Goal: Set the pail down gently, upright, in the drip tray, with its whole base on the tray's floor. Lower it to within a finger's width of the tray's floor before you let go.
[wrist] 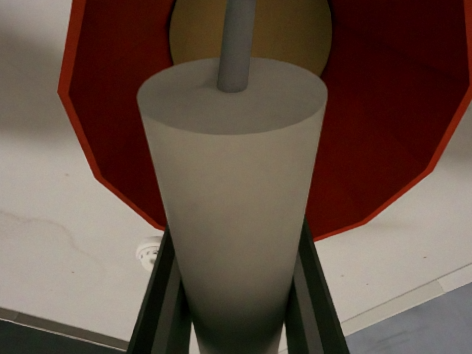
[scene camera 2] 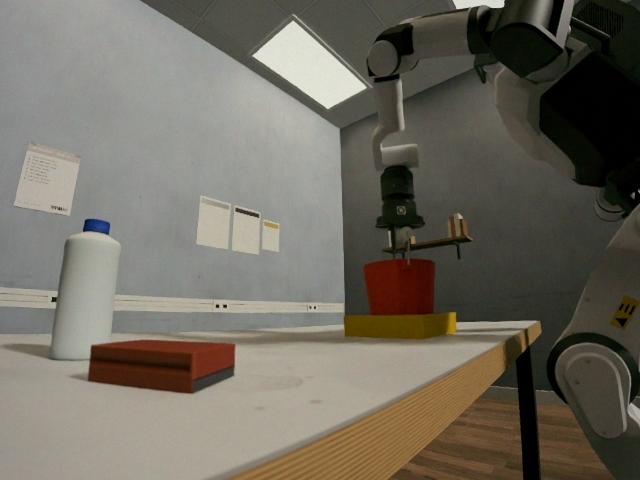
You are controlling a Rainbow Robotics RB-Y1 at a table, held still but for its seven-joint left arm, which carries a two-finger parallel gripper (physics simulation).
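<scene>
The red pail (scene camera 2: pixel 399 286) (wrist: pixel 390 125) looks upright in the yellow drip tray (scene camera 2: pixel 385 327). Its lower end drops behind the tray's near wall in the scene view, so its base, and any gap under it, are hidden. The pail's sides stand inside the tray's outline there. My gripper (scene camera 2: pixel 400 250) (wrist: pixel 236 225) is above the pail, shut on the white handle grip (scene camera 2: pixel 405 236) (wrist: pixel 232 170). In the wrist view the two dark fingers press on both sides of the grip, with the grey bail rod (wrist: pixel 237 50) running from its end. The tray does not show in the wrist view.
A white bottle with a blue cap (scene camera 2: pixel 86 294) and a dark red box (scene camera 2: pixel 161 364) stand on the table (scene camera 2: pixel 268 428), nearer the scene camera. The table's wooden edge (scene camera 2: pixel 413 428) runs along the right. A small shelf (scene camera 2: pixel 439 242) hangs on the wall behind.
</scene>
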